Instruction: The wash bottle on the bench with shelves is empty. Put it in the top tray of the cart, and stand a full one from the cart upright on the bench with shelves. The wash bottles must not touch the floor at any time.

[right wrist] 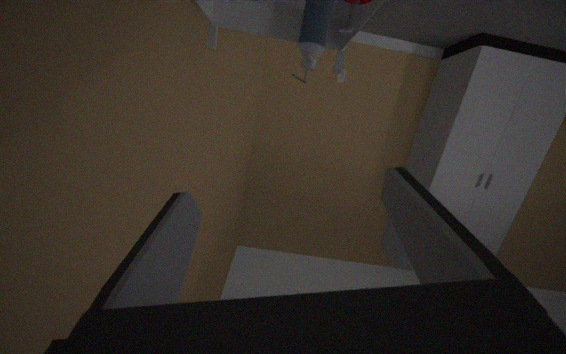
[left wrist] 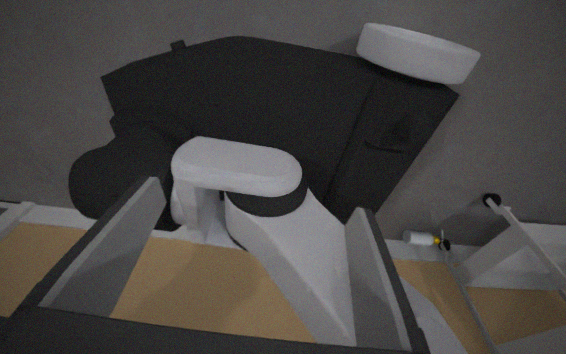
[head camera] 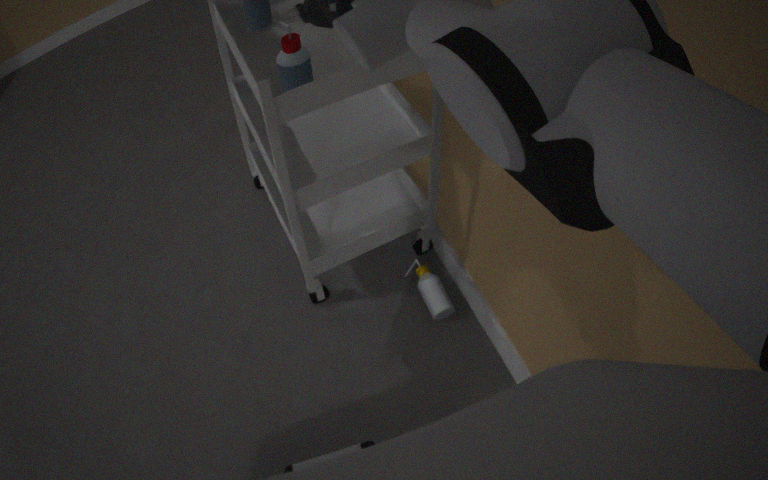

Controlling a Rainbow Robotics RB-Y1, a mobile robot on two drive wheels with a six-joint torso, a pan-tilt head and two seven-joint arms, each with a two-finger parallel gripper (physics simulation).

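Frame: origin at the robot's base, x right, y ahead, z up, level; centimetres.
Seen in the pictures: left gripper, between the fingertips: (left wrist: pixel 258 204); right gripper, between the fingertips: (right wrist: pixel 286 193).
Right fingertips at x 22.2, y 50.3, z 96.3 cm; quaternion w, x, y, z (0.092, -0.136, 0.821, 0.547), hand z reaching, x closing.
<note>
Offsets run from my right fingertips to a thing's middle. Level surfaces: height alone.
The wash bottle with the yellow cap {dz -93.9, dx +15.5, dy -2.9 cm} (head camera: pixel 434 295) (left wrist: pixel 421 238) lies on its side on the floor, near a cart wheel and the skirting; no blue liquid shows in it. On the top tray of the cart (head camera: pixel 288 181) (left wrist: pixel 533 245), a red-capped bottle {dz -21.3, dx -5.1, dy +12.6 cm} (head camera: pixel 294 67) with blue liquid stands at the near side, and a pale-capped one {dz -21.3, dx -5.8, dy +41.6 cm} (head camera: pixel 258 16) (right wrist: pixel 315 30) with blue liquid stands farther back. My right gripper (right wrist: pixel 286 193) is open and empty, above the cart's top tray in the head view. My left gripper (left wrist: pixel 258 204) is open and empty. I cannot make out the bench with shelves.
The cart's middle tray {dz -56.5 cm} (head camera: pixel 356 130) and lower tray (head camera: pixel 368 209) show below the top one. The tan wall (head camera: pixel 543 283) runs close along the cart and the fallen bottle. A white cabinet (right wrist: pixel 480 125) stands at the right in the right wrist view.
</note>
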